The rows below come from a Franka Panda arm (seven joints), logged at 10 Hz.
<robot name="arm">
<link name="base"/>
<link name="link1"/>
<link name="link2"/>
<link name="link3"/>
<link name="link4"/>
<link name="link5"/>
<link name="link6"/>
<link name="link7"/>
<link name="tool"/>
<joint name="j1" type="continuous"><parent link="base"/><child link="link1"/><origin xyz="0 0 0.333" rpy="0 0 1.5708"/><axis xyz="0 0 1"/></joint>
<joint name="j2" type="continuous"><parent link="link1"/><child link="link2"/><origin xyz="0 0 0" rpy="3.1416 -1.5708 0"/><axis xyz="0 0 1"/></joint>
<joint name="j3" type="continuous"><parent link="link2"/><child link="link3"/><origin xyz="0.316 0 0" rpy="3.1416 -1.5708 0"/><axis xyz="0 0 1"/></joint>
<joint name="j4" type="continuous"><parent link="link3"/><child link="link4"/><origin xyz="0 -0.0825 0" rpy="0 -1.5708 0"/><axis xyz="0 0 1"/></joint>
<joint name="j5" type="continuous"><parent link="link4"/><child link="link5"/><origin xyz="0.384 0.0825 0" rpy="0 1.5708 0"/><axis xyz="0 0 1"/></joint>
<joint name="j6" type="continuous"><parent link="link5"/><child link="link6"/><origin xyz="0 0 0" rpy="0 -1.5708 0"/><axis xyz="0 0 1"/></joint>
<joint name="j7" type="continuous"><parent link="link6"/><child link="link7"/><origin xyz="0 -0.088 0" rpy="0 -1.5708 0"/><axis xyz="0 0 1"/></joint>
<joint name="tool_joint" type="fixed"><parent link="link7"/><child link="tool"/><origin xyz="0 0 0.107" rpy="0 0 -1.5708"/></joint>
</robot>
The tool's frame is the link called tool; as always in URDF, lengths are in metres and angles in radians. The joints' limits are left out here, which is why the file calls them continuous.
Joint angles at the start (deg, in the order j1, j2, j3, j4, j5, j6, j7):
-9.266, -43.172, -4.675, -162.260, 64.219, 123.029, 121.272
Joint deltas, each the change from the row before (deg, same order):
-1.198, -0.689, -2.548, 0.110, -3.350, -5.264, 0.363
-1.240, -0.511, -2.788, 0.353, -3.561, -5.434, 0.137
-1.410, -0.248, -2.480, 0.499, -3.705, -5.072, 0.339
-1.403, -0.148, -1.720, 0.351, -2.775, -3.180, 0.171
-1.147, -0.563, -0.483, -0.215, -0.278, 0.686, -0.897
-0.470, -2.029, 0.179, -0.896, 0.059, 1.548, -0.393
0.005, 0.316, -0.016, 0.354, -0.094, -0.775, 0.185
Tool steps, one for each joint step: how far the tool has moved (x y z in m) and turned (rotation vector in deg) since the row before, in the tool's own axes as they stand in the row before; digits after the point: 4 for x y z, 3 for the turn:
0.0057, -0.0025, -0.0106, -2.660, 1.973, 0.223
0.0066, -0.0023, -0.0123, -2.651, 2.019, 0.115
0.0078, -0.0025, -0.0124, -2.066, 2.193, 0.436
0.0071, -0.0032, -0.0109, -0.812, 1.244, 0.521
0.0023, -0.0032, -0.0086, 1.203, -1.515, -0.481
0.0019, 0.0035, -0.0046, 1.605, -1.562, -1.261
-0.0009, 0.0007, 0.0001, -0.534, 0.444, 0.167

